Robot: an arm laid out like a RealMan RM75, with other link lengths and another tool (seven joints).
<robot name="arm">
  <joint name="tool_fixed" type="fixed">
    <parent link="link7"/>
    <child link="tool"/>
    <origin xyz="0.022 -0.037 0.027" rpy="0.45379 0 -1.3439"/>
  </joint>
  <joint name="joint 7" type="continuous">
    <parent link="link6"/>
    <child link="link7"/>
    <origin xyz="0.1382 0 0" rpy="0 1.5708 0"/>
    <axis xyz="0 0 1"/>
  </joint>
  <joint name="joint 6" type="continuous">
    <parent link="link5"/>
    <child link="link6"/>
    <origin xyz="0 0 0" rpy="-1.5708 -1.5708 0"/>
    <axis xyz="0 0 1"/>
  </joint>
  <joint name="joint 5" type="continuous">
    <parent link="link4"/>
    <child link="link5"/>
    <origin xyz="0 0.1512 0" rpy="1.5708 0 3.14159"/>
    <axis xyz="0 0 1"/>
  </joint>
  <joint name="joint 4" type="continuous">
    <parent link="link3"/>
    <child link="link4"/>
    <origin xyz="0 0 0" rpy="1.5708 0 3.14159"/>
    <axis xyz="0 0 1"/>
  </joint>
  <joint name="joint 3" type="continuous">
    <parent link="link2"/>
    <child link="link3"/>
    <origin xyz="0 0.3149 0" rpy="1.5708 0 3.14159"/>
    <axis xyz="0 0 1"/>
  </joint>
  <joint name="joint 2" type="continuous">
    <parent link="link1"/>
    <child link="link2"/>
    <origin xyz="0 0 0" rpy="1.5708 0 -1.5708"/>
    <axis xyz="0 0 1"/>
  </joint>
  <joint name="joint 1" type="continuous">
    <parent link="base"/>
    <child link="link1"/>
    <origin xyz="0 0 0.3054" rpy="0 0 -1.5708"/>
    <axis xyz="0 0 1"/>
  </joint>
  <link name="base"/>
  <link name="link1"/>
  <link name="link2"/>
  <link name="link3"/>
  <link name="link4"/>
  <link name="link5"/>
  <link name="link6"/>
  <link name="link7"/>
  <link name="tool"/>
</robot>
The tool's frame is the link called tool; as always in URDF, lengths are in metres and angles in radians. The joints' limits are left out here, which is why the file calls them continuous.
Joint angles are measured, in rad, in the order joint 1, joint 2, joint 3, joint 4, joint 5, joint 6, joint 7. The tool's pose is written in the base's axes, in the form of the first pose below.
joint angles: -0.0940 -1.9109 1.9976 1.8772 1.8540 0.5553 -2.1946
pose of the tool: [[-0.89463 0.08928 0.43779 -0.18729], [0.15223 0.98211 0.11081 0.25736], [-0.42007 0.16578 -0.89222 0.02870], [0 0 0 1]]
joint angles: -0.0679 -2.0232 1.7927 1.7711 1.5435 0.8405 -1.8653
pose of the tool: [[-0.83113 0.15565 0.53384 -0.17632], [0.18613 0.98252 0.00332 0.25146], [-0.52400 0.10212 -0.84558 0.01799], [0 0 0 1]]
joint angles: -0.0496 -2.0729 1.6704 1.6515 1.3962 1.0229 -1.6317
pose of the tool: [[-0.78830 0.22520 0.57260 -0.18201], [0.24978 0.96761 -0.03668 0.24906], [-0.56232 0.11411 -0.81901 0.01623], [0 0 0 1]]
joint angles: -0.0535 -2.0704 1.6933 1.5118 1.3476 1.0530 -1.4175
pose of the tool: [[-0.80254 0.28739 0.52281 -0.20108], [0.30423 0.95097 -0.05575 0.24891], [-0.51320 0.11432 -0.85062 0.00125], [0 0 0 1]]
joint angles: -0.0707 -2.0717 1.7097 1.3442 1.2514 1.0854 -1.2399
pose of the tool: [[-0.79494 0.29643 0.52934 -0.21724], [0.30783 0.94893 -0.06910 0.24914], [-0.52279 0.10802 -0.84559 -0.01306], [0 0 0 1]]
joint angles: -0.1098 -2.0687 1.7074 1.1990 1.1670 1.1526 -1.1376
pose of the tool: [[-0.77279 0.30241 0.55799 -0.22515], [0.29593 0.94945 -0.10472 0.25045], [-0.56145 0.08419 -0.82322 -0.02151], [0 0 0 1]]
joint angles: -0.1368 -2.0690 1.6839 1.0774 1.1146 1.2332 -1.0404
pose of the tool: [[-0.75076 0.31850 0.57872 -0.23256], [0.30520 0.94422 -0.12372 0.25077], [-0.58584 0.08374 -0.80609 -0.02452], [0 0 0 1]]
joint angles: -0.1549 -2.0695 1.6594 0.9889 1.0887 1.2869 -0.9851
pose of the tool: [[-0.74078 0.31434 0.59366 -0.23982], [0.30048 0.94547 -0.12568 0.25141], [-0.60080 0.08528 -0.79484 -0.02568], [0 0 0 1]]
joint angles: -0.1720 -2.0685 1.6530 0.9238 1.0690 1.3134 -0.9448
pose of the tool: [[-0.73750 0.31063 0.59966 -0.24477], [0.29575 0.94682 -0.12674 0.25248], [-0.60714 0.08388 -0.79015 -0.02776], [0 0 0 1]]
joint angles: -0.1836 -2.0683 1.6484 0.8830 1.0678 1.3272 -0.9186
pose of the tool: [[-0.74093 0.31187 0.59478 -0.24872], [0.29437 0.94684 -0.12977 0.25293], [-0.60363 0.07894 -0.79335 -0.02999], [0 0 0 1]]
